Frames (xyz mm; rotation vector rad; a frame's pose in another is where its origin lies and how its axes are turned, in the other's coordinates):
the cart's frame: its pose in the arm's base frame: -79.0 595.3 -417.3 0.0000 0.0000 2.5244
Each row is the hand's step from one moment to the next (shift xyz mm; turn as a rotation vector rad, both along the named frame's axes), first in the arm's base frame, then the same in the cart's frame.
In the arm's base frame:
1: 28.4 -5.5 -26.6 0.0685 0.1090 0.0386
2: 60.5 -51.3 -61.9 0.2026 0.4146 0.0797
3: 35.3 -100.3 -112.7 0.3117 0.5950 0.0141
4: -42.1 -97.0 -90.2 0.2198 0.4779 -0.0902
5: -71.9 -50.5 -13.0 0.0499 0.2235 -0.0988
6: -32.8 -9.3 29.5 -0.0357 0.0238 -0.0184
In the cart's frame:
1: -26.3 -12.0 -26.6 0.0072 -0.1285 0.0386
2: -79.0 6.8 -61.9 0.0747 -0.4554 0.0797
3: -86.8 61.4 -112.7 0.0902 -0.6656 0.0141
4: -21.8 103.5 -90.2 0.0973 -0.5169 -0.0902
5: 29.4 82.8 -13.0 0.0887 -0.2111 -0.0988
6: 21.4 26.6 29.5 0.0429 0.0013 -0.0184

